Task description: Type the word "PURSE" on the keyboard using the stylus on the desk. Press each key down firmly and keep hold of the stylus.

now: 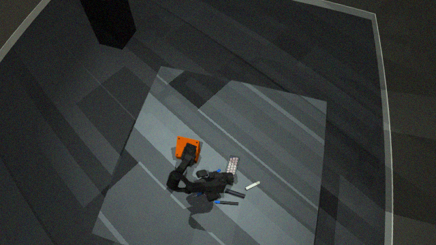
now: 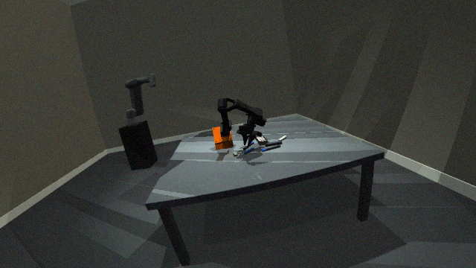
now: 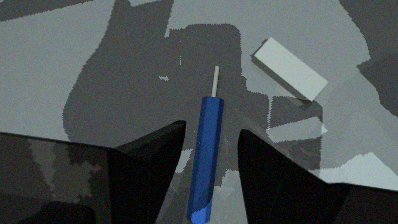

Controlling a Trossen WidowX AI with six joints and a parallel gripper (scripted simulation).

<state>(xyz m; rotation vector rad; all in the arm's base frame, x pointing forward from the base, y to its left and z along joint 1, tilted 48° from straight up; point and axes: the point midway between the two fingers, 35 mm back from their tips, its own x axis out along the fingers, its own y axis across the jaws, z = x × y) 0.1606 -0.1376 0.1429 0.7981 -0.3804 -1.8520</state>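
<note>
Right now the blue stylus is 5 cm below my gripper tip, 1 cm to the right of it and 1 cm behind it. Round my gripper tip: white cylinder: 28 cm ahead, 15 cm to the left, 4 cm below; stylus tip: 5 cm below, 3 cm to the right, 3 cm behind; grey block: 8 cm behind, 5 cm below.
</note>
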